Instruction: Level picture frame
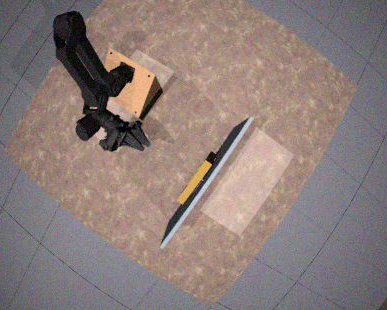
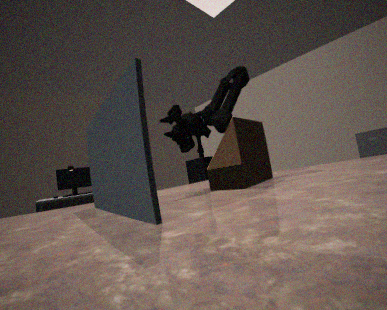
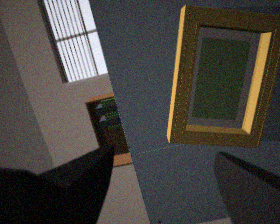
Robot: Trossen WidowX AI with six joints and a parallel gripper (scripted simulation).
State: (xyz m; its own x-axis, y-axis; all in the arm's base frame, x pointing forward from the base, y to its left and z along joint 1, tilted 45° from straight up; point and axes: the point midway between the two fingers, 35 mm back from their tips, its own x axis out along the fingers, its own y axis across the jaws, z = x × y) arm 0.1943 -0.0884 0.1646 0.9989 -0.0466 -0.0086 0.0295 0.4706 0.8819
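Now: the picture frame 190 mm ahead of my gripper tip and 90 mm below it. Also, from my gripper tip: blue-grey wall panel 200 mm ahead, 10 mm to the left, 100 mm below.
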